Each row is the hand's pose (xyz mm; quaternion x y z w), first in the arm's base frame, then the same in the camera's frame.
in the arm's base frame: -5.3 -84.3 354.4 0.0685 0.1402 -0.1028 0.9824
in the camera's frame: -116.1 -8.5 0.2 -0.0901 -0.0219 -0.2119 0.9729
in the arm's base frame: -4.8 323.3 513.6 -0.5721 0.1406 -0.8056 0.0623
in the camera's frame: -54.1 424.7 5.6 0.4440 -0.0326 0.8892 0.1060
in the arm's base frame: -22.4 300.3 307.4 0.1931 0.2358 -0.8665 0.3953
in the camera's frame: -30.2 326.1 -176.3 0.2521 -0.0055 -0.8956 0.3665
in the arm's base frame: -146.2 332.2 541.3 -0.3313 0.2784 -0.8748 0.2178
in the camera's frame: -191.9 463.0 -14.5 -0.2172 0.1088 -0.9647 0.1014
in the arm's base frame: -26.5 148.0 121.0 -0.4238 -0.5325 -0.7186 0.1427
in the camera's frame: -28.7 115.5 -292.9 0.3924 0.6281 0.6669 0.0822
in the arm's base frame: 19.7 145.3 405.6 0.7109 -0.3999 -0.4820 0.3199
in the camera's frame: -49.2 217.2 -23.9 0.6544 -0.5893 -0.3276 0.3424
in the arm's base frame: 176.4 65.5 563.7 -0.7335 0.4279 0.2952 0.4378
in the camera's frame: 44.6 184.3 190.7 -0.7903 0.4820 0.0650 0.3727
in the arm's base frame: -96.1 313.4 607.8 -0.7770 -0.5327 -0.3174 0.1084
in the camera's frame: -163.8 464.8 66.1 0.7818 0.5144 0.3224 0.1426
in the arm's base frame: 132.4 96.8 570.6 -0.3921 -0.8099 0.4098 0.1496
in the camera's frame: 8.9 221.6 173.3 -0.5412 -0.6896 0.4812 0.0026
